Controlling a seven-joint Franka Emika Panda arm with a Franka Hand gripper.
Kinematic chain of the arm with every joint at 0, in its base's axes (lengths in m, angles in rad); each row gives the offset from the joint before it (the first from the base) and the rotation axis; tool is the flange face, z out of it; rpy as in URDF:
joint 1: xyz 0 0 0.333 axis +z
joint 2: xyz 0 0 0 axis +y
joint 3: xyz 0 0 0.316 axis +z
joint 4: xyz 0.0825 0 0 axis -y
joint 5: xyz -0.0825 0 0.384 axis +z
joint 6: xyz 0 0 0 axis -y
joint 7: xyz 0.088 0 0 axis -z
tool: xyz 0 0 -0.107 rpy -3.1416 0 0
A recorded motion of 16 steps. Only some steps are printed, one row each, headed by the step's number.
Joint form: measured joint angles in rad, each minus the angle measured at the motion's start. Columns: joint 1, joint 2, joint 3, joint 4, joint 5, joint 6, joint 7.
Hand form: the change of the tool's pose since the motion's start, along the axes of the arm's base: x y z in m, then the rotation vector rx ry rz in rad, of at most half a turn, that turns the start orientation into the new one. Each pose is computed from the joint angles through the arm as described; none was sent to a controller.
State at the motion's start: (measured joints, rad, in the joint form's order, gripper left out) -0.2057 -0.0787 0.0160 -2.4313 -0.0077 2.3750 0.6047
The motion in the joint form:
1: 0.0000 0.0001 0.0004 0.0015 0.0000 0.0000 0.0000
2: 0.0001 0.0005 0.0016 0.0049 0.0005 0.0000 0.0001
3: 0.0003 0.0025 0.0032 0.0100 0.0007 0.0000 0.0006
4: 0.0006 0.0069 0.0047 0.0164 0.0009 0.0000 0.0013
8: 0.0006 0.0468 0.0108 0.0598 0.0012 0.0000 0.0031
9: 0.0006 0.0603 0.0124 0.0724 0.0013 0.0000 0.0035
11: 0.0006 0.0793 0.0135 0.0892 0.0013 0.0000 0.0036
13: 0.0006 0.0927 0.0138 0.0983 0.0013 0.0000 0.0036
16: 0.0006 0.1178 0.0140 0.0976 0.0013 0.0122 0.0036
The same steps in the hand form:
1: 0.0005 0.0001 0.0006 -0.0003 -0.0014 0.0004
2: 0.0017 0.0005 0.0018 -0.0006 -0.0044 0.0013
3: 0.0034 0.0011 0.0030 -0.0011 -0.0074 0.0024
4: 0.0056 0.0015 0.0036 -0.0013 -0.0094 0.0034
8: 0.0198 0.0020 0.0025 -0.0011 -0.0130 0.0075
9: 0.0239 0.0021 0.0011 -0.0005 -0.0122 0.0086
11: 0.0292 0.0017 -0.0014 0.0005 -0.0102 0.0096
13: 0.0321 0.0013 -0.0043 0.0016 -0.0060 0.0099
16: 0.0330 0.0013 -0.0163 0.0049 0.0072 0.0102

